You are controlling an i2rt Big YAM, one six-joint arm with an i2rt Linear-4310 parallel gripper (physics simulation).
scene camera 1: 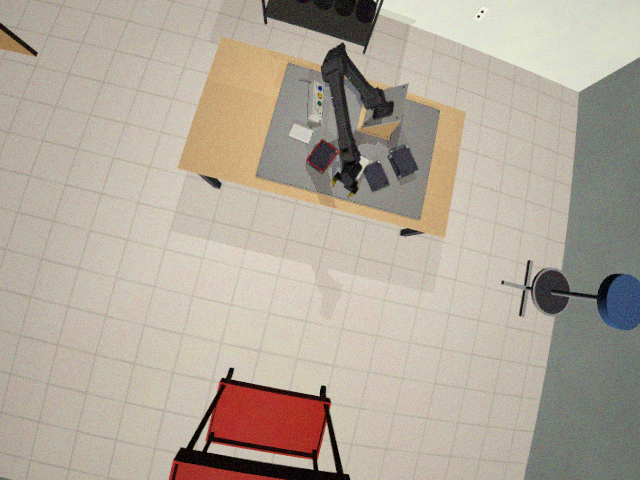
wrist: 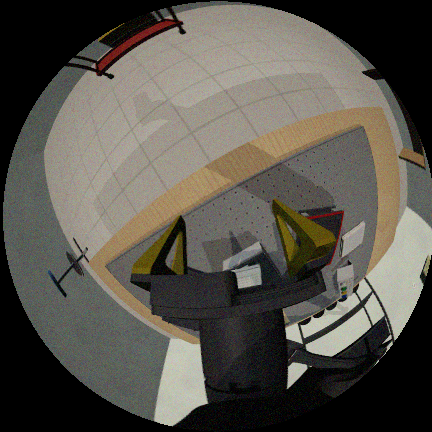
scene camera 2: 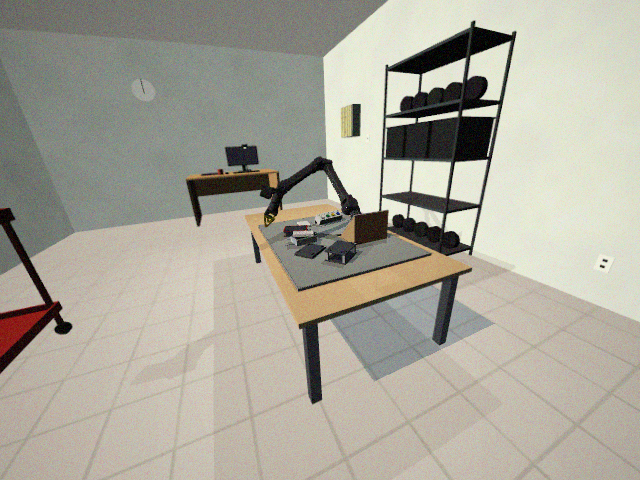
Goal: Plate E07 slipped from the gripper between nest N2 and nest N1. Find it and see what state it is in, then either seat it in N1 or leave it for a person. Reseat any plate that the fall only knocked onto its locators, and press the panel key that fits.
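Places are measured from the arm's base along level axes (x back, y right, z up), in millimetres.
Pixels of known places: gripper, fingertip midpoint: (scene camera 1: pixel 340 192) (wrist: pixel 227 210) (scene camera 2: pixel 267 224); arm's base at its link origin: (scene camera 1: pixel 383 111) (scene camera 2: pixel 359 222).
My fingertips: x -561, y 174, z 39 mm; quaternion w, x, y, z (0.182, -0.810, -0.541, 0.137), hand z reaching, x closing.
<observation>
For each thing: its top centre in the pictures, then the offset to it from my fingertips. "pt": a spot on its surface instead. Level surfaces: height alone.
- white plate at its top centre: (wrist: pixel 242 294) (scene camera 1: pixel 358 164) (scene camera 2: pixel 303 231) dx +202, dy -82, dz -58 mm
- pale piece at a spot on its surface: (wrist: pixel 243 255) pt dx +144, dy -46, dz -115 mm
- red-rimmed dark nest at its top centre: (wrist: pixel 322 246) (scene camera 1: pixel 322 155) (scene camera 2: pixel 295 227) dx +226, dy +131, dz -94 mm
- flat dark plate at its top centre: (scene camera 2: pixel 310 248) (scene camera 1: pixel 376 175) dx +190, dy -219, dz -120 mm
- key panel at its top centre: (wrist: pixel 349 289) (scene camera 1: pixel 316 97) (scene camera 2: pixel 328 212) dx +552, dy +237, dz -57 mm
- white flat block at its top centre: (wrist: pixel 353 240) (scene camera 1: pixel 301 132) dx +348, dy +283, dz -126 mm
- grey mat at its surface level: dz -140 mm
- wooden table at its surface level: dz -153 mm
My gripper (scene camera 1: pixel 343 188) (scene camera 2: pixel 268 219) (wrist: pixel 227 210) is open and empty, above the mat near the table's front edge. A white plate (scene camera 2: pixel 303 234) (wrist: pixel 248 276) sits on a low nest between the dark blocks; another pale piece (wrist: pixel 243 255) shows beside it, tilted. The arm partly hides them in scene camera 1. A red-rimmed dark nest (scene camera 1: pixel 322 156) (scene camera 2: pixel 294 229) (wrist: pixel 330 227) stands to one side. A flat dark plate (scene camera 1: pixel 376 176) (scene camera 2: pixel 310 251) and a dark nest on posts (scene camera 1: pixel 402 161) (scene camera 2: pixel 341 248) stand on the other. The key panel (scene camera 1: pixel 316 100) (scene camera 2: pixel 328 217) has coloured keys. Labels are unreadable.
A white flat block (scene camera 1: pixel 300 133) (wrist: pixel 353 240) lies between the panel and the red-rimmed nest. An upright board with a wooden side (scene camera 1: pixel 381 130) (scene camera 2: pixel 371 227) stands near the arm's base. The grey mat (scene camera 1: pixel 279 155) (scene camera 2: pixel 320 276) covers much of the wooden table (scene camera 1: pixel 222 113).
</observation>
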